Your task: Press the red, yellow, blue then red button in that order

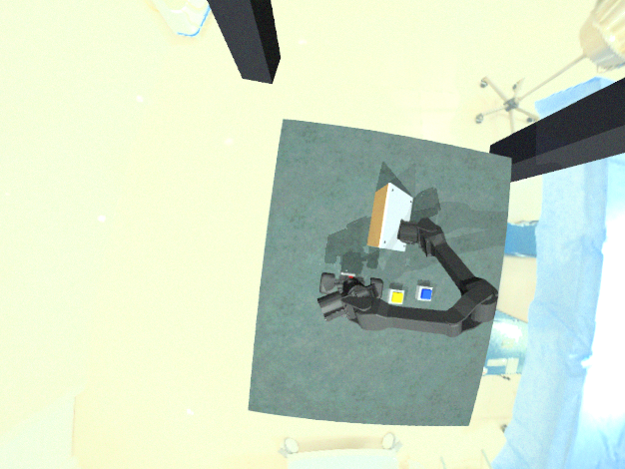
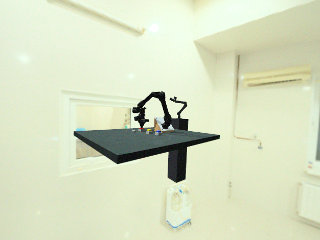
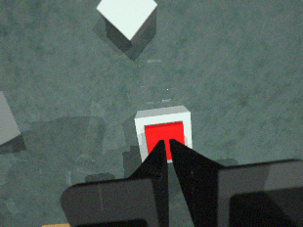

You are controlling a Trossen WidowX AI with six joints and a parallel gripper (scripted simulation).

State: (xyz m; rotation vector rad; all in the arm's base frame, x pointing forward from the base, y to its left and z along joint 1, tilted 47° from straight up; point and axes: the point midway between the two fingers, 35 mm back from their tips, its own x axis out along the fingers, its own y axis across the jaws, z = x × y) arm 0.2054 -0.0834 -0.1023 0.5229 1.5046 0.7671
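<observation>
Now: gripper tip 10 mm above the red button. From my gripper tip the other things lie so: blue button (280 mm to the left, 20 mm behind); yellow button (180 mm to the left, 20 mm ahead); block (110 mm ahead, 30 mm to the left, 20 mm below).
</observation>
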